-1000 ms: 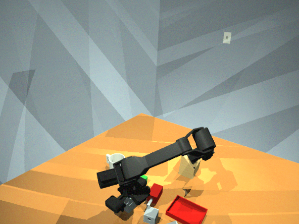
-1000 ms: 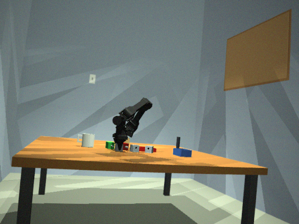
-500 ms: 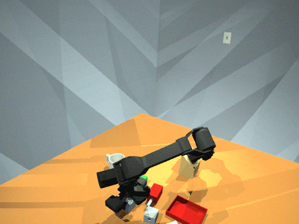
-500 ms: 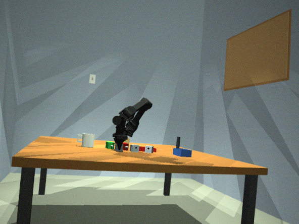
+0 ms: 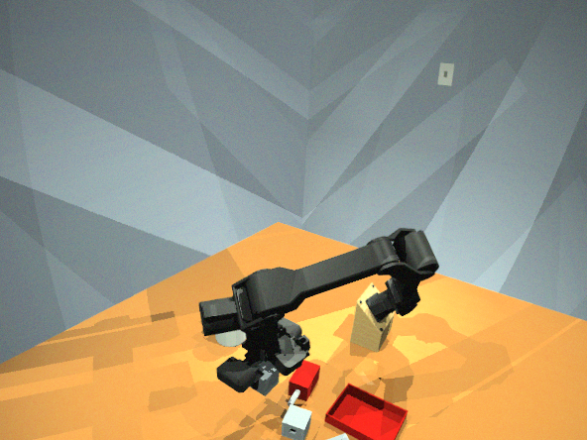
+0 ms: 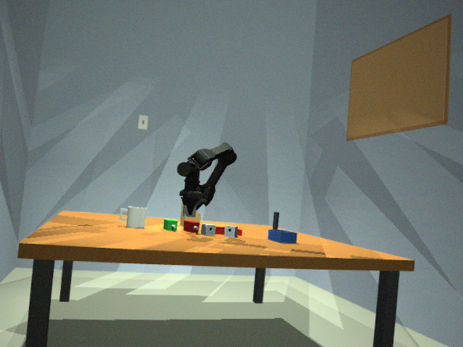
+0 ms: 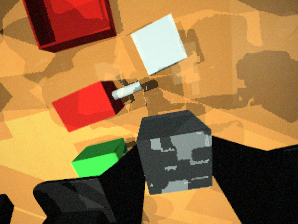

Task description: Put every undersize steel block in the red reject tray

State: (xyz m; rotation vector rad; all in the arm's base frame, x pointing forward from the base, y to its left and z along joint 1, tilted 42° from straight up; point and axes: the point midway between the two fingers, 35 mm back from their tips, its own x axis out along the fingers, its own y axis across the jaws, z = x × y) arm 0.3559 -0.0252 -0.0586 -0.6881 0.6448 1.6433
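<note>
The red reject tray lies 110 mm behind my gripper tip, 180 mm to the left of it and 70 mm below it. From my gripper tip the other things lie so: green GO gauge: 80 mm behind, 60 mm to the right, 60 mm below; red-handled gauge: 70 mm behind, 40 mm to the left, 60 mm below; steel block: 90 mm to the left, 60 mm below.
</note>
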